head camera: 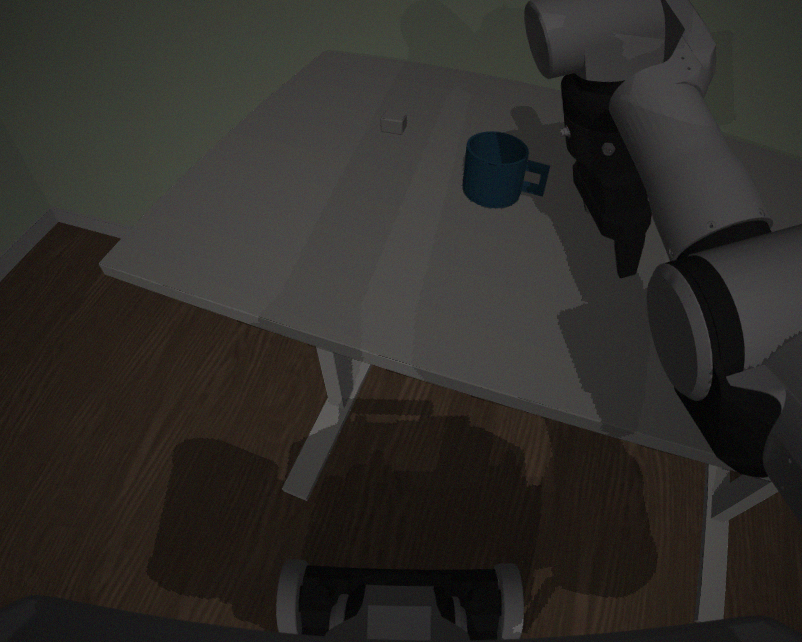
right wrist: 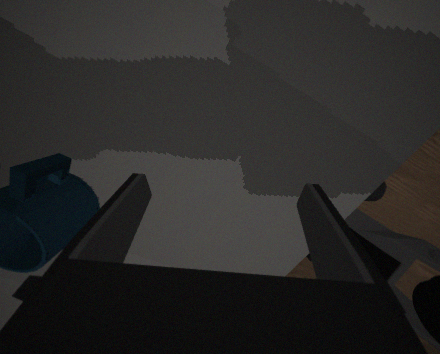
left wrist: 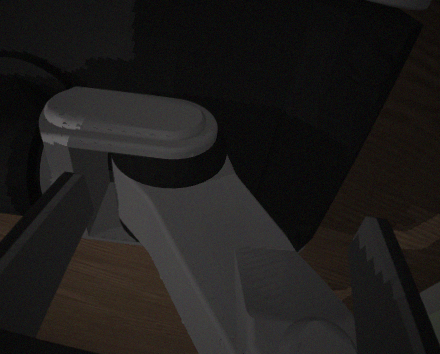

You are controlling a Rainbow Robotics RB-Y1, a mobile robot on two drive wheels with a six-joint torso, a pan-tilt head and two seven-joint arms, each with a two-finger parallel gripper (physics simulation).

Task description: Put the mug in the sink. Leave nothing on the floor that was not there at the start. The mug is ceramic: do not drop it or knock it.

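Frame: origin at the robot's base, x left, y back, z up, level; millimetres.
Seen in the pictures: left gripper, between the fingertips: (left wrist: 219,213); right gripper, between the fingertips: (head camera: 609,240) (right wrist: 223,189).
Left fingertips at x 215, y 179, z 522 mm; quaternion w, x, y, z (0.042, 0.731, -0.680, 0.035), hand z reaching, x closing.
Offsets run from my left fingertips to a thing's top centre. Level surfaces: height alone.
A blue mug @[dx -360, dy -655, dz +509 mm] (head camera: 493,175) (right wrist: 55,215) stands upright on the grey table @[dz +429 mm] (head camera: 267,220) (right wrist: 200,225), its handle toward the right of the head view. My right gripper (right wrist: 223,189) is open and empty, above the table, with the mug beyond its left finger in the right wrist view. In the head view the right gripper (head camera: 627,273) is to the right of the mug and apart from it. My left gripper (left wrist: 219,213) is open, with parts of the robot's own body and the floor showing between and beyond its fingers. The sink does not show in these views.
A small pale block @[dx -189, dy -838, dz +458 mm] (head camera: 393,124) lies on the table, behind and left of the mug in the head view. Table legs (head camera: 314,445) stand on the wooden floor @[dz -521 mm] (head camera: 133,374). A green wall (head camera: 167,87) rises behind the table. My right forearm (head camera: 695,167) hangs over the table's right side.
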